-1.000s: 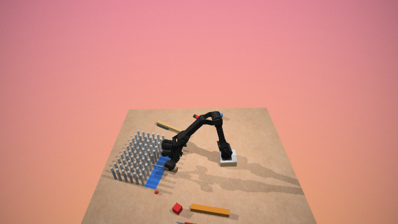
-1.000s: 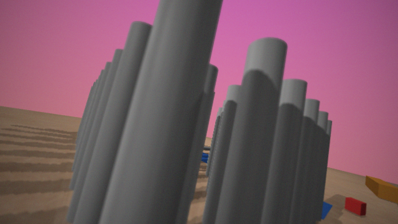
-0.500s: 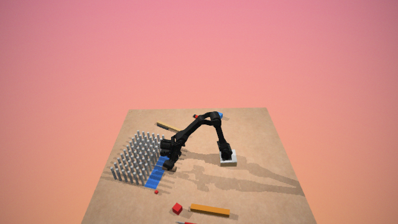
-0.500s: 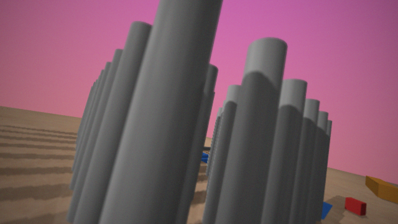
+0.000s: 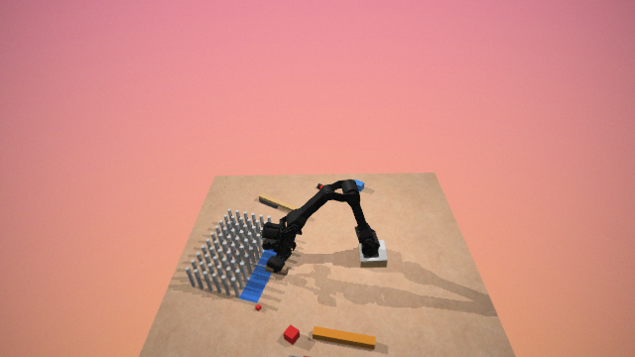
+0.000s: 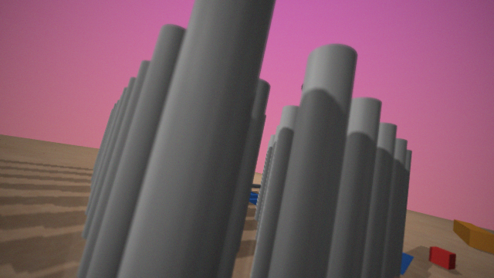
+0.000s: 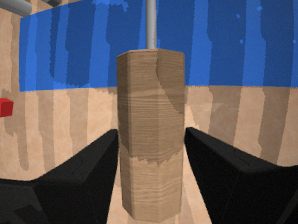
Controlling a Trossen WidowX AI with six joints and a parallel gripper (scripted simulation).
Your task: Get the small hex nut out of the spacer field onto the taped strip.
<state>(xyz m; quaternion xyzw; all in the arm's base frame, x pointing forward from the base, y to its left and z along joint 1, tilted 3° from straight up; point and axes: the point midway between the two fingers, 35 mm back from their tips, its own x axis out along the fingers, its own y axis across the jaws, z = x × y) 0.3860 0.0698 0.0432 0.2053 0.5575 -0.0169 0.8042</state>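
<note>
The blue taped strip lies 60 mm to the right of my gripper tip, 60 mm ahead of it and 40 mm below it. The rest, counted from my gripper tip: long orange bar 290 mm to the left, 260 mm behind, 20 mm below; then red cube 280 mm to the left, 80 mm behind, 20 mm below; then small red ball 160 mm to the left, 60 mm ahead, 30 mm below.
</note>
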